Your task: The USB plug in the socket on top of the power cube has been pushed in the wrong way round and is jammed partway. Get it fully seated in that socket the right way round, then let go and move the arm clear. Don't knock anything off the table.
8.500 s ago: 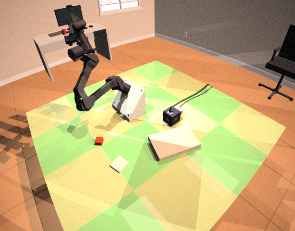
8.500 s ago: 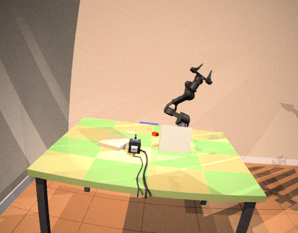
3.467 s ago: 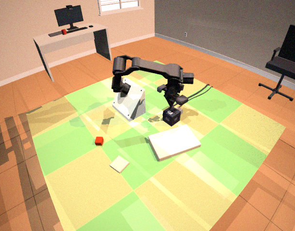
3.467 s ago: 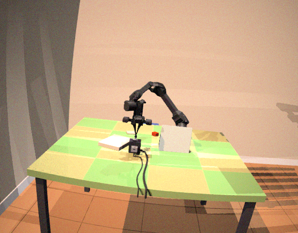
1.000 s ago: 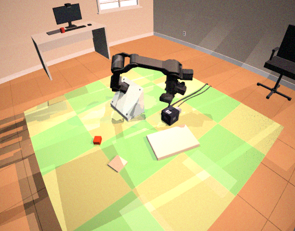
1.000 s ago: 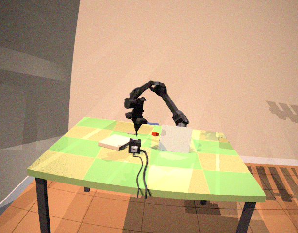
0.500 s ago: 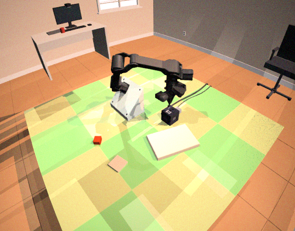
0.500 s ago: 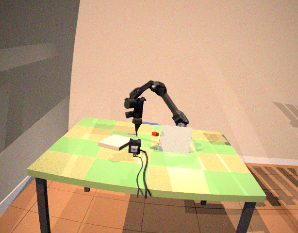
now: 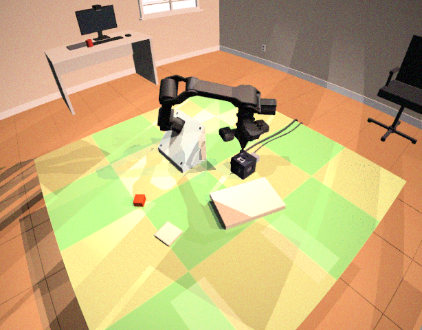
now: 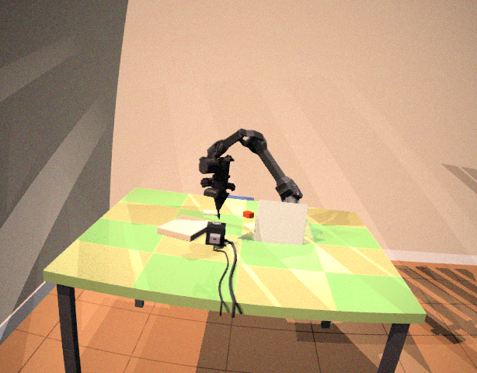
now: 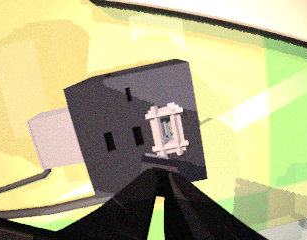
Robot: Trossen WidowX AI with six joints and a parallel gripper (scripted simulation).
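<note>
The USB plug lies 2 cm below my gripper tip. Also, from my gripper tip: small white tile (41 cm to the right, 13 cm below, 4 cm ahead); white book (13 cm ahead, 12 cm below, 11 cm to the right); red block (41 cm to the right, 15 cm behind, 12 cm below).
</note>
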